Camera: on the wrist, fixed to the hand. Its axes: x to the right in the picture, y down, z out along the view.
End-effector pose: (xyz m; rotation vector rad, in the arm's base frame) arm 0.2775 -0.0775 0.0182 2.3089 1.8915 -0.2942
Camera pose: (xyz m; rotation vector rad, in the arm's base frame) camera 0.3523 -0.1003 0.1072 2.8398 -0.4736 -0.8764
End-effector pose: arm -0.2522 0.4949 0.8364 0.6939 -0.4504 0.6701
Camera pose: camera -0.3120 0.5878 0.7938 0.8540 -1.2693 2.1902
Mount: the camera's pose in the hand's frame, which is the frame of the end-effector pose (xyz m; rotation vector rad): -0.0289 0.0766 -0.0856 0.4857 -0.4161 1.5826
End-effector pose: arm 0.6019 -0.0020 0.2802 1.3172 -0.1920 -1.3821
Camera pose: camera 0.7031 0.0421 0.3231 0.7417 -1.5391 -0.1642
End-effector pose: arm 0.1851 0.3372 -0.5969 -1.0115 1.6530 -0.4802
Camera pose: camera 0.0786 0.3878 -0.6086 0.6315 1.3549 0.3865
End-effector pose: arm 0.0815 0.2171 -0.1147 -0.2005 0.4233 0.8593
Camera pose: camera -0.0179 0.2173 -0.1791 0.8906 0.3297 2.2332
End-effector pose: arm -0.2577 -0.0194 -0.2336 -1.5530 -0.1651 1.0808
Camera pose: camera -0.2483 -0.1223 -0.2915 -0.7782 1.1542 2.3851
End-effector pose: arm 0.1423 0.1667 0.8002 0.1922 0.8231 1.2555
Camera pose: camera 0.0268 0.1411 0.7949 1.6815 0.5029 2.2847
